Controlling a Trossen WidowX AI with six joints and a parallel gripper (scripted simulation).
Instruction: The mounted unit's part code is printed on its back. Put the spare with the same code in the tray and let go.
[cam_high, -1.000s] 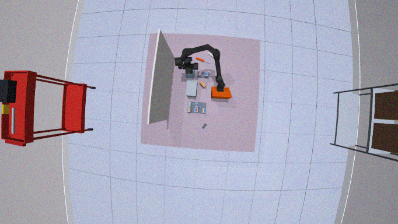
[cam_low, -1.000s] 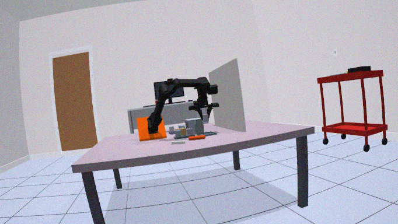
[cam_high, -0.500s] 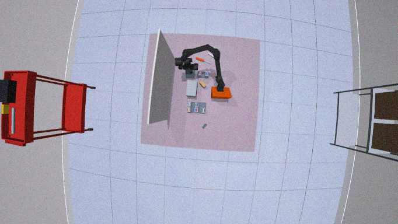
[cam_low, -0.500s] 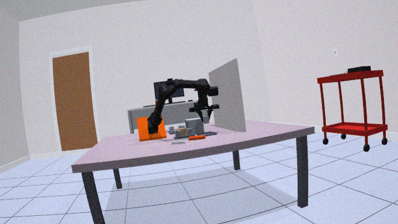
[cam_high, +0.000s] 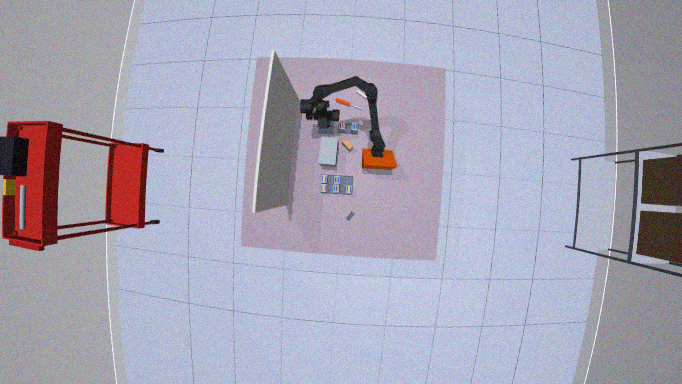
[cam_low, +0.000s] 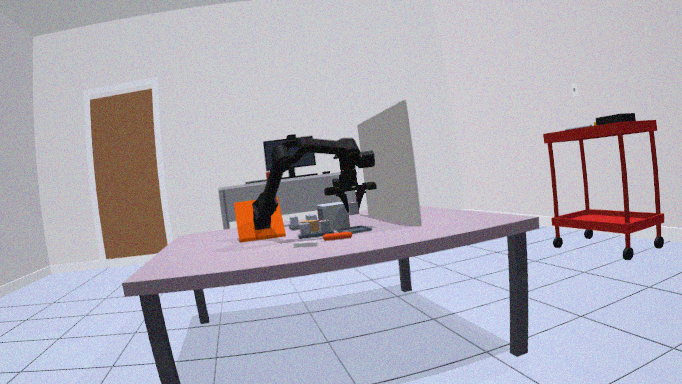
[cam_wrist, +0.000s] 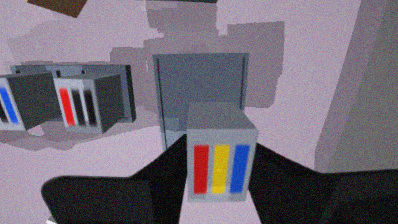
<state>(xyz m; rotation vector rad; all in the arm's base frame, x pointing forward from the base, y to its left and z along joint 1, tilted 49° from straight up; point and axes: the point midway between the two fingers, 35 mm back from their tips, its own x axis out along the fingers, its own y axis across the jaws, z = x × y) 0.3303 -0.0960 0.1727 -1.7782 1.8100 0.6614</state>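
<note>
My gripper tip is now 7 cm above the flat tray. From my gripper tip the other things lie so: small holder 15 cm behind, 2 cm to the left, 7 cm below; small brown block 15 cm behind, 13 cm to the left, 5 cm below; grey mounted unit 4 cm behind, 20 cm to the left, 2 cm below.
</note>
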